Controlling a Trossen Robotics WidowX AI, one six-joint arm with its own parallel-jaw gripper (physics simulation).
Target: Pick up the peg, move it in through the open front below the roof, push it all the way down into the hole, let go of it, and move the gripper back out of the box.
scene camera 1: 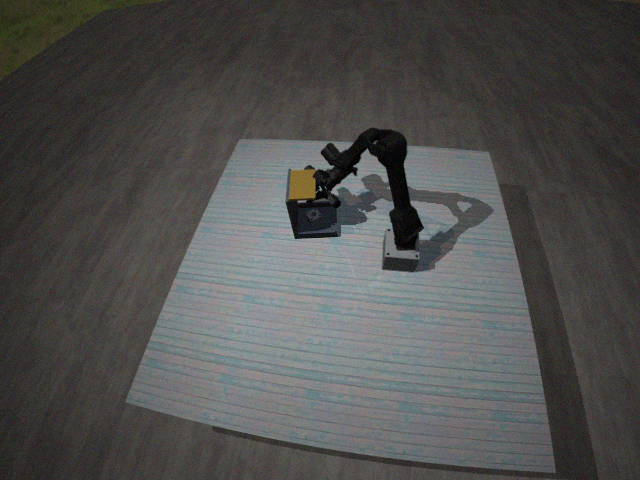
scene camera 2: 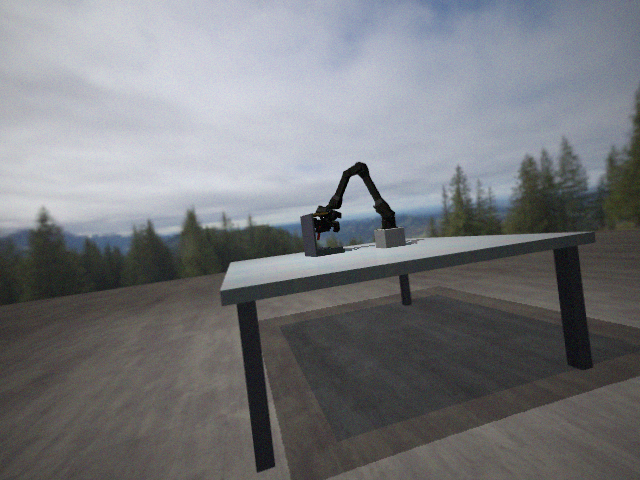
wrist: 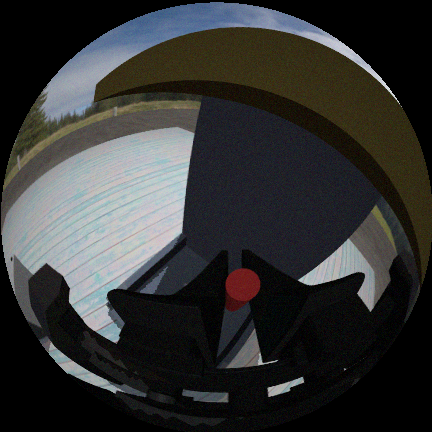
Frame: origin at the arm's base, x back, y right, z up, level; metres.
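Seen in the pictures: gripper, fingertip midpoint: [scene camera 1: 305, 201] [scene camera 2: 316, 232] [wrist: 234, 255]; arm's base, link origin: [scene camera 1: 405, 242] [scene camera 2: 389, 228].
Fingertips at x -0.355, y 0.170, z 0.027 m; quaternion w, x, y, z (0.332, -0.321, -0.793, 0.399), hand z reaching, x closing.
Pixels of each thing's middle, then the offset from my fingertips to it. "*": a spot on its surface instead. Level surfaces: height alone.
- dark box, body centre: [wrist: 199, 289] [scene camera 1: 313, 204] [scene camera 2: 322, 234] dz -0.014, dx +0.031, dy -0.003 m
- red peg, body centre: [wrist: 235, 297] [scene camera 2: 319, 233] dz -0.006, dx +0.023, dy +0.019 m
- square plate with the hole, surface spot: [scene camera 1: 313, 214] * dz -0.096, dx +0.022, dy +0.011 m
- low rim, surface spot: [wrist: 160, 262] * dz -0.103, dx +0.013, dy -0.074 m
- striped table, surface height: dz -0.126 m
The dark box [scene camera 1: 292, 219] [scene camera 2: 309, 235] [wrist: 270, 175] stands on the table, with its yellow roof [scene camera 1: 301, 184] [wrist: 240, 55] on top. My gripper [scene camera 2: 325, 224] [wrist: 234, 255] is under the roof, shut on the red peg [scene camera 2: 318, 235] [wrist: 243, 285]. The peg's round top shows between the fingers in the wrist view; in scene camera 2 its lower part hangs roughly upright above the box floor. The square plate with the hole [scene camera 1: 313, 214] shows on the box floor in scene camera 1. The fingers and peg hide the hole in the wrist view.
The box's tall back wall stands close ahead of the fingers. The roof passes just above the gripper. A low rim [wrist: 160, 262] runs along the box floor. The arm's grey base block [scene camera 1: 400, 260] [scene camera 2: 389, 237] stands on the striped table [scene camera 1: 336, 361] [scene camera 2: 413, 253].
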